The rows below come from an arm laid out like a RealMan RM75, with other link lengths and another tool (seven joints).
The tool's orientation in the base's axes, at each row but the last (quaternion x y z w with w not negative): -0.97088 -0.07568 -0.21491 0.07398; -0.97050 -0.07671 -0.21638 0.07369; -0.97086 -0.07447 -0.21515 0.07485; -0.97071 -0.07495 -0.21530 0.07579; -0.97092 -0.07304 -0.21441 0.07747; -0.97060 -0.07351 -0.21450 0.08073; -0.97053 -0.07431 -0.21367 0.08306; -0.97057 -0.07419 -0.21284 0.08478; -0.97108 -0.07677 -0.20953 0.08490
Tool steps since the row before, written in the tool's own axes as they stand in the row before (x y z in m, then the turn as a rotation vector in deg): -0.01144 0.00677 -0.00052 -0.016 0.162 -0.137; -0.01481 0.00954 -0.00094 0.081 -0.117 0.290; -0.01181 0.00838 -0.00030 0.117 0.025 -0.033; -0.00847 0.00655 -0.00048 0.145 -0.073 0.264; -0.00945 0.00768 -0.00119 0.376 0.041 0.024; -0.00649 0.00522 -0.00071 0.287 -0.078 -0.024; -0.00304 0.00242 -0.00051 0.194 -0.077 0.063; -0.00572 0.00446 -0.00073 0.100 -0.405 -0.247; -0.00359 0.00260 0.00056 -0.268 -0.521 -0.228
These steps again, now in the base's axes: -0.00925 -0.00803 -0.00519 -0.041 -0.184 0.098; -0.01191 -0.01122 -0.00659 0.170 0.175 -0.212; -0.00923 -0.00957 -0.00575 0.096 -0.017 0.077; -0.00662 -0.00744 -0.00396 0.224 0.135 -0.166; -0.00762 -0.00875 -0.00389 0.354 0.005 0.134; -0.00518 -0.00593 -0.00280 0.234 0.103 0.154; -0.00250 -0.00279 -0.00116 0.186 0.108 0.036; -0.00463 -0.00511 -0.00237 -0.082 0.357 0.318; -0.00253 -0.00283 -0.00236 -0.427 0.432 0.161
